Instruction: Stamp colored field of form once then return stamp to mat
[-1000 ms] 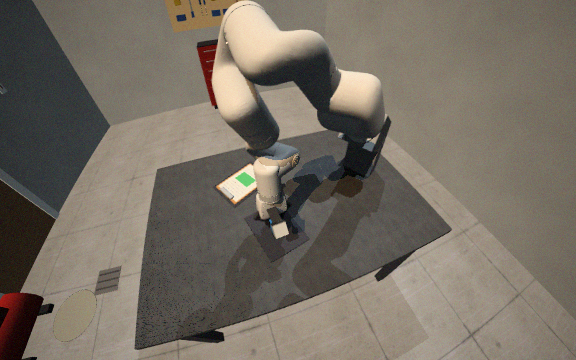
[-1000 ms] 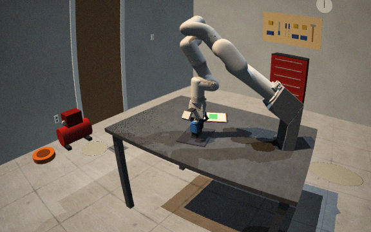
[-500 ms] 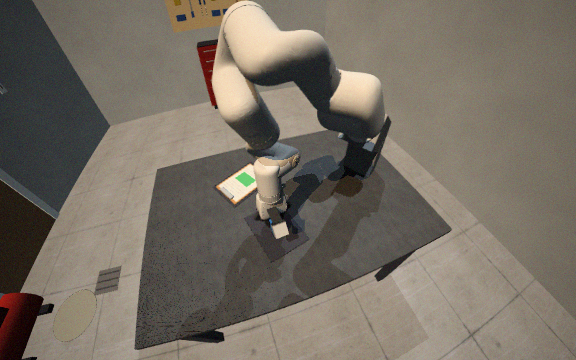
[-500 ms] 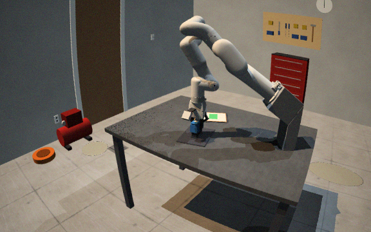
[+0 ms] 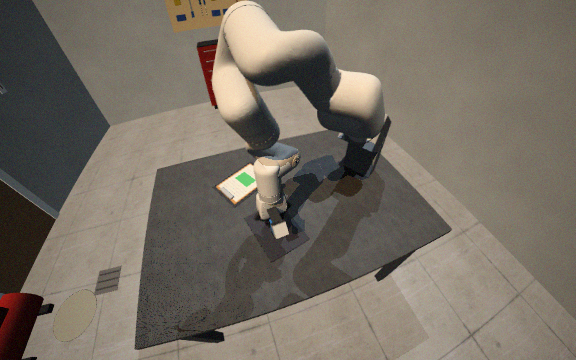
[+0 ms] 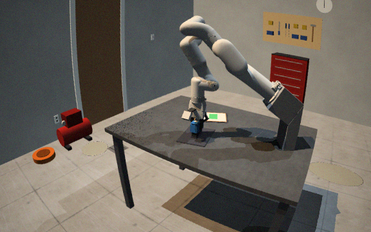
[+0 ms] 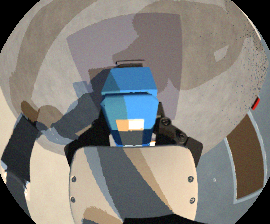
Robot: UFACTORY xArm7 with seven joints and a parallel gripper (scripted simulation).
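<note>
The form is 270 mm to the right of my hand, 140 mm ahead of it and 60 mm below it. Also, from my hand: mat 70 mm below; blue stamp 20 mm below.
</note>
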